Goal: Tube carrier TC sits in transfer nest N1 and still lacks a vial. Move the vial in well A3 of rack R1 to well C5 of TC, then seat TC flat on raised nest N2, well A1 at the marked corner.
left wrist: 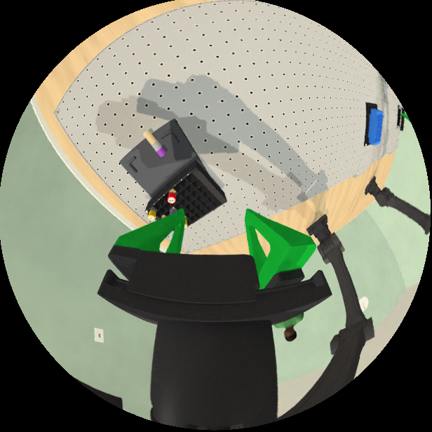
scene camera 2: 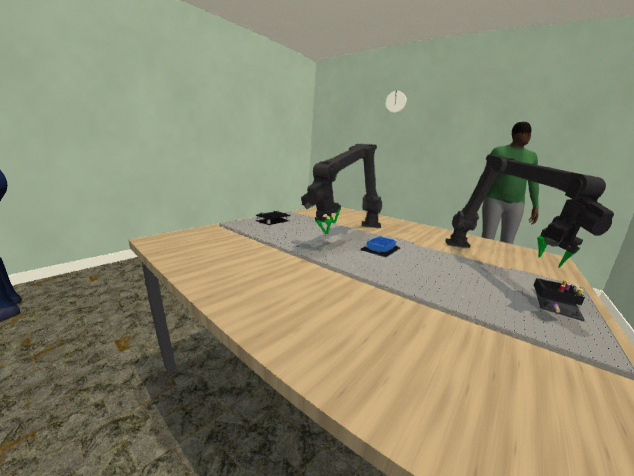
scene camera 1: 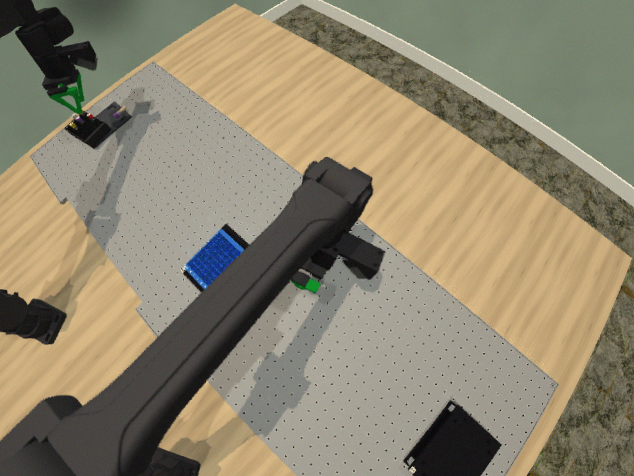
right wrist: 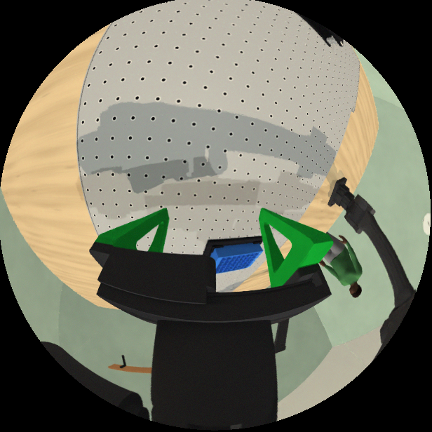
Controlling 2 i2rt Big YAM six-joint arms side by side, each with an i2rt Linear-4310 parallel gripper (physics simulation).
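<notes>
The black rack R1 (scene camera 1: 93,137) (scene camera 2: 558,293) (left wrist: 212,198) holds several capped vials, among them a red-capped vial (left wrist: 172,197) and a yellow-capped vial (left wrist: 151,215); a green finger partly hides others, and well labels are unreadable. My left gripper (scene camera 1: 76,107) (scene camera 2: 550,260) (left wrist: 214,213) is open and empty above the rack. The blue tube carrier TC (scene camera 1: 214,257) (scene camera 2: 381,243) (left wrist: 376,127) (right wrist: 239,257) sits in black nest N1 (scene camera 1: 235,236) (right wrist: 216,244). My right gripper (scene camera 1: 307,284) (right wrist: 213,212) is open and empty above the pegboard, beside TC. Black raised nest N2 (scene camera 1: 455,443) (scene camera 2: 272,216) stands at the far end.
A dark grey tray (scene camera 1: 108,113) (left wrist: 145,167) adjoins the rack, and a purple-capped vial (scene camera 2: 556,307) (left wrist: 155,143) lies on it. The perforated grey board (scene camera 1: 204,179) (scene camera 2: 435,281) spans the wooden table. The right arm crosses the middle of scene camera 1 and hides part of TC.
</notes>
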